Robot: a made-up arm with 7 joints.
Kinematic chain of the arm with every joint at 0, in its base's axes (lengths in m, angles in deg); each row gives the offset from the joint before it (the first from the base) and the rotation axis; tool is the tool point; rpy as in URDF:
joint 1: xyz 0 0 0.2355 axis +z
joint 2: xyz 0 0 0 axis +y
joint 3: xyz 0 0 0.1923 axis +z
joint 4: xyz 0.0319 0 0 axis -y
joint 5: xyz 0.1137 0 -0.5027 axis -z
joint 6: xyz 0 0 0 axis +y
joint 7: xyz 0.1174 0 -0.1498 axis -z
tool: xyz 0 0 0 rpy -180 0 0
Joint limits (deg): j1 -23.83..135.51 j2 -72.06..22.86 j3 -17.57..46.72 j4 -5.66..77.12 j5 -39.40..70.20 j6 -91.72..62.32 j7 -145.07..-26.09
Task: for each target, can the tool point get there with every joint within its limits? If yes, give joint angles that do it. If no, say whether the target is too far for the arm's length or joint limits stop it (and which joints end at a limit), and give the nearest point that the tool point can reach.
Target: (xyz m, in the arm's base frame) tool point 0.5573 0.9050 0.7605
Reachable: no: too far | nearest point 0.3620 0.5879 0.5765 | short by 0.415 m
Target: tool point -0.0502 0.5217 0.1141
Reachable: yes | joints 117.23 -0.54 -9.84 28.46 34.68 -50.19 -46.92
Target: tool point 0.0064 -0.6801 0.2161
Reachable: no: joint limits stop it (at a limit: joint 1, joint 3, joint 5) | nearest point 0.2473 -0.4544 0.2072 | short by 0.330 m
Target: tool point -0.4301 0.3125 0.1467
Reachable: yes | joints 111.11 14.37 35.68 38.36 9.71 -69.50 -111.33
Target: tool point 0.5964 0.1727 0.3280
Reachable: yes | joints -7.73 -35.81 27.31 40.27 56.91 33.51 -77.25
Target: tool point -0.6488 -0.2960 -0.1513
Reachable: no: joint limits stop it (at a limit: joint 1, joint 2, joint 3, joint 5) | nearest point -0.5433 -0.1597 -0.0689 | short by 0.191 m
